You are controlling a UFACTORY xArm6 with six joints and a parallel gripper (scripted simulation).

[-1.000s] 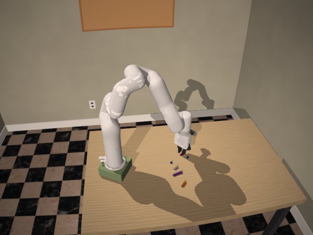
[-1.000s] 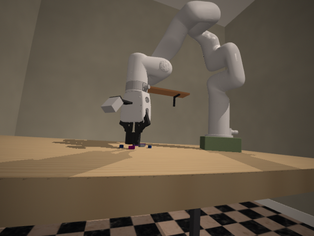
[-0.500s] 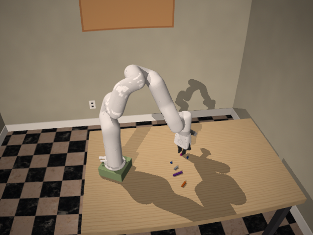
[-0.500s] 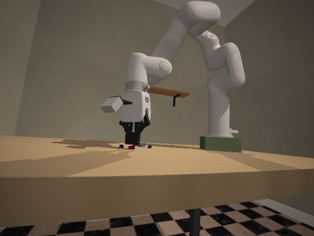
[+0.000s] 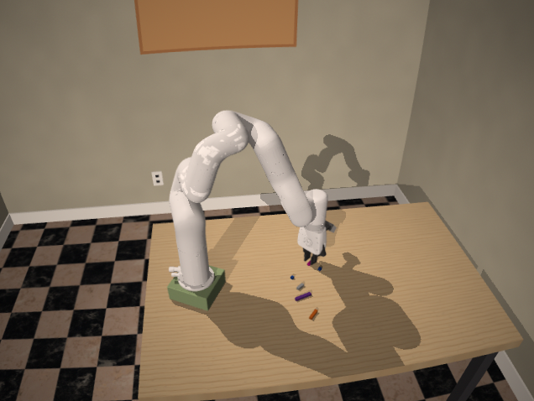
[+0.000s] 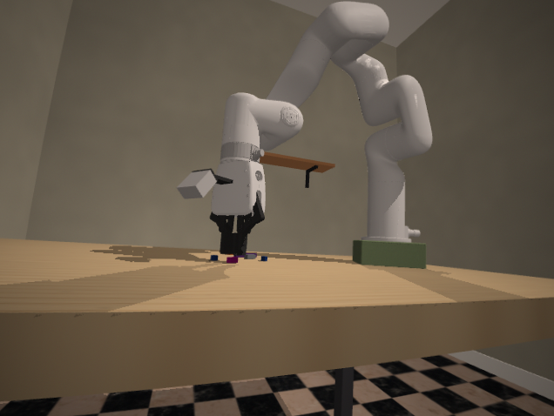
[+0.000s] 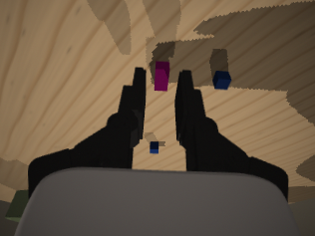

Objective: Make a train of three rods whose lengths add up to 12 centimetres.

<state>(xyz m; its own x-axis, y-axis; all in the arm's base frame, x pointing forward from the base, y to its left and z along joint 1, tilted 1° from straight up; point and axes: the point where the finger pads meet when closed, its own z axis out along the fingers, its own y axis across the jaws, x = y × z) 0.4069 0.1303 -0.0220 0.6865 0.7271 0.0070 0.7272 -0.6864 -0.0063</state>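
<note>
The magenta rod is 30 mm below my hand. From my hand the other things lie so: grey rod: 120 mm to the right, 50 mm behind, 30 mm below; orange rod: 250 mm to the right, 30 mm below, 10 mm behind; purple rod: 170 mm to the right, 40 mm behind, 30 mm below.
</note>
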